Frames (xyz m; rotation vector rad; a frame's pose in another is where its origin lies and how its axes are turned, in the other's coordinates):
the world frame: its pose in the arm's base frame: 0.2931 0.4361 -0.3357 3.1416 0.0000 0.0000
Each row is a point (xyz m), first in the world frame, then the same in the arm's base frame.
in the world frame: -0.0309 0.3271 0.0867
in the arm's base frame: 0.2622 0.1090 -0.4224
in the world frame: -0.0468 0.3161 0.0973
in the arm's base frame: 0.2463 0.1200 -0.4330
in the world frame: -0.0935 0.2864 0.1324
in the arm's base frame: 0.1996 0.1497 -0.4681
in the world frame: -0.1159 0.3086 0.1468
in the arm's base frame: 0.1772 0.1275 -0.4825
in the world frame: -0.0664 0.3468 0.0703
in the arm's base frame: 0.2267 0.0893 -0.4060
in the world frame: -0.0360 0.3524 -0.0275
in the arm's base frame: 0.2571 0.0837 -0.3082
